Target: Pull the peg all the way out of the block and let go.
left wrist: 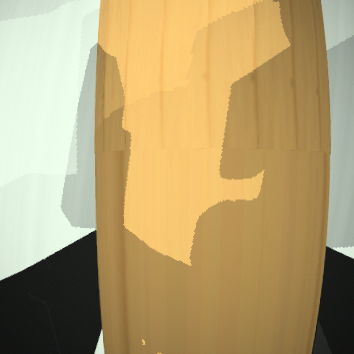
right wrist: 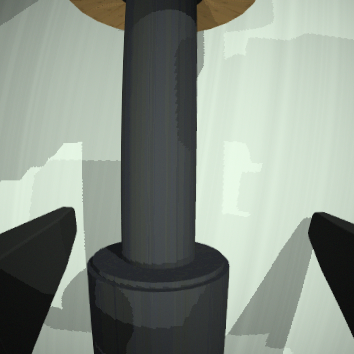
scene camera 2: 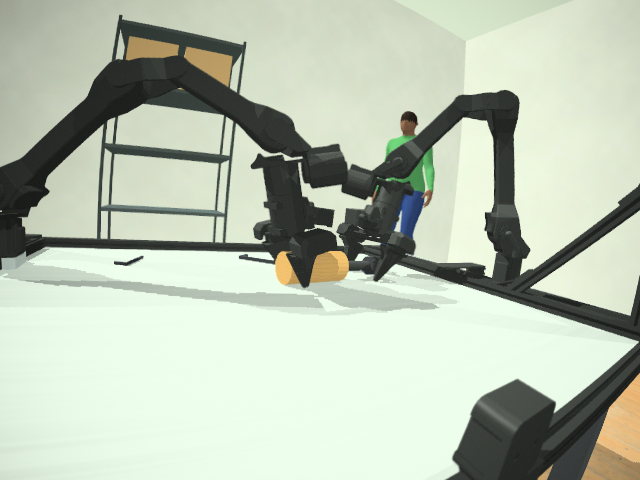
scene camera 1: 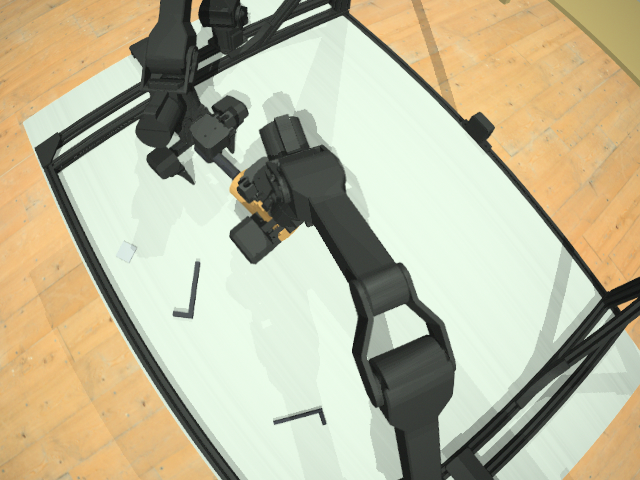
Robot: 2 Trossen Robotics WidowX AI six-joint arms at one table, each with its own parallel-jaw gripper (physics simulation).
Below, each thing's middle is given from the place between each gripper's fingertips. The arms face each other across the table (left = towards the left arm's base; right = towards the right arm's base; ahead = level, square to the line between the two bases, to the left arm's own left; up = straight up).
My right gripper is now 10 mm past the dark peg (right wrist: 157,283), 10 mm to the right of it and 20 mm below it. Also, from my right hand: wooden cylinder block (scene camera 2: 331,266) 70 mm behind, 110 mm to the left, 30 mm above.
Right now the wooden cylinder block is 3 cm to the right of my left hand, 3 cm above it and 1 cm ahead of it. From my left hand the other things lie so: dark peg 13 cm to the right, 6 cm ahead, 2 cm above.
